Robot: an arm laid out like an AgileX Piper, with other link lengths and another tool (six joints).
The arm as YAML. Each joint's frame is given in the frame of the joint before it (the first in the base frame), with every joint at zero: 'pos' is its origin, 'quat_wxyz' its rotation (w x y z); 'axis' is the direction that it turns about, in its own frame. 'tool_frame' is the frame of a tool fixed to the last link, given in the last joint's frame.
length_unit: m
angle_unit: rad
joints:
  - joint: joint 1
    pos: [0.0, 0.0, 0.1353]
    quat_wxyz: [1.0, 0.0, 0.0, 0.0]
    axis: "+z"
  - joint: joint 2
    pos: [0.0, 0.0, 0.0]
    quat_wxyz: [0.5, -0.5, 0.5, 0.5]
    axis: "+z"
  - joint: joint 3
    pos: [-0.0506, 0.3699, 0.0]
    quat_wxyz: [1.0, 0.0, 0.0, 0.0]
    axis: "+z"
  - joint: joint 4
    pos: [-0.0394, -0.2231, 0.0]
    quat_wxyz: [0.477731, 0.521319, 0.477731, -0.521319]
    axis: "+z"
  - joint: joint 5
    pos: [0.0, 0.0, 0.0]
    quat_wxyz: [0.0, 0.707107, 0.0, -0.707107]
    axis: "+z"
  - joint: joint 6
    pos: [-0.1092, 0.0, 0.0]
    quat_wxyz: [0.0, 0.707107, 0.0, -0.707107]
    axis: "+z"
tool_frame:
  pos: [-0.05, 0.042, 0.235]
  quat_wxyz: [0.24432, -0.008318, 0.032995, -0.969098]
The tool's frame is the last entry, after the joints.
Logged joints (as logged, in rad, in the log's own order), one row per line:
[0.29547, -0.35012, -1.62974, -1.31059, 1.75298, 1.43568]
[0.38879, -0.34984, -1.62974, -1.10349, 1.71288, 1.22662]
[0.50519, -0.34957, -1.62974, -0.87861, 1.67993, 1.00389]
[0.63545, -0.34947, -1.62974, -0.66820, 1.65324, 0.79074]
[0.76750, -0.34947, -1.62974, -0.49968, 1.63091, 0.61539]
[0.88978, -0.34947, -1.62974, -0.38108, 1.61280, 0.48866]
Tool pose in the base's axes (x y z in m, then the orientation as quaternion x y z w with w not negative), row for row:
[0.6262, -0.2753, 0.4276, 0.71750, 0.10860, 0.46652, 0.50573]
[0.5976, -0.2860, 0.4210, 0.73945, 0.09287, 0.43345, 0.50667]
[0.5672, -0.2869, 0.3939, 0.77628, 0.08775, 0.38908, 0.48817]
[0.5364, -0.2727, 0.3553, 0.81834, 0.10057, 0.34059, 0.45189]
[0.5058, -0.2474, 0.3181, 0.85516, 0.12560, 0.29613, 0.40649]
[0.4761, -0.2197, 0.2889, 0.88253, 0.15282, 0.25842, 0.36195]
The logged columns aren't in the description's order. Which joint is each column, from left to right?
Columns, left to right: joint 5, joint 1, joint 3, joint 4, joint 2, joint 6.
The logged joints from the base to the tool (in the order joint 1, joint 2, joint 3, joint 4, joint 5, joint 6), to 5 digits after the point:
[-0.35012, 1.75298, -1.62974, -1.31059, 0.29547, 1.43568]
[-0.34984, 1.71288, -1.62974, -1.10349, 0.38879, 1.22662]
[-0.34957, 1.67993, -1.62974, -0.87861, 0.50519, 1.00389]
[-0.34947, 1.65324, -1.62974, -0.66820, 0.63545, 0.79074]
[-0.34947, 1.63091, -1.62974, -0.49968, 0.76750, 0.61539]
[-0.34947, 1.61280, -1.62974, -0.38108, 0.88978, 0.48866]

